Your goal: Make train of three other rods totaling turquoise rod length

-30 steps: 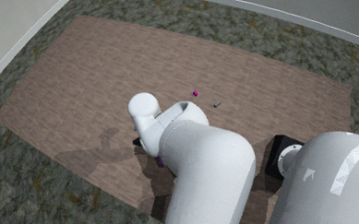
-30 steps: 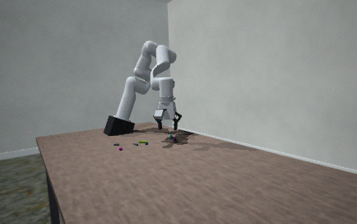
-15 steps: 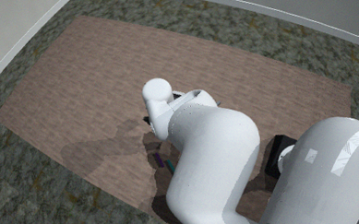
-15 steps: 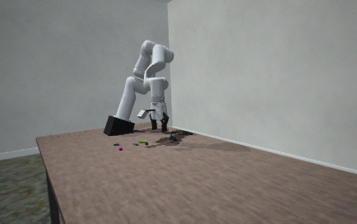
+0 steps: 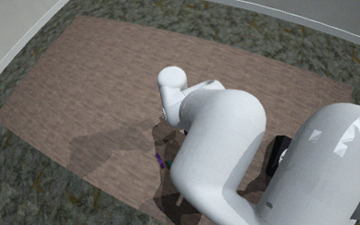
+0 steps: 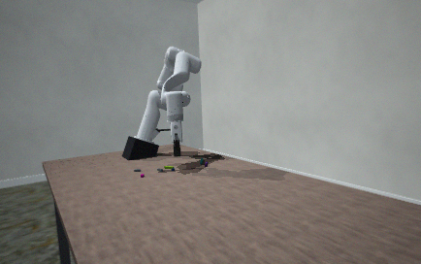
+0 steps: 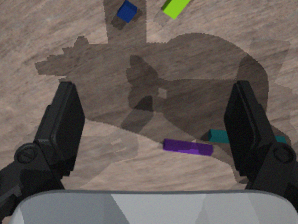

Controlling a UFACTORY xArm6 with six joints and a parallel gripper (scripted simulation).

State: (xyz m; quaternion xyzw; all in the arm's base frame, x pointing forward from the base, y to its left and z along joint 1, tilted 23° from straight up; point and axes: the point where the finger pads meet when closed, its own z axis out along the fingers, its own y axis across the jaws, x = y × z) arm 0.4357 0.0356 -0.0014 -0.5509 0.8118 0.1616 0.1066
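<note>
Now: the magenta rod 2 cm ahead of my hand, 18 cm to the right of it and 8 cm below it. From my hand the other things lie so: blue rod (1 cm ahead, 3 cm to the right, 8 cm below); purple rod (1 cm ahead, 15 cm to the left, 8 cm below); lime rod (4 cm behind, 3 cm to the right, 8 cm below).
</note>
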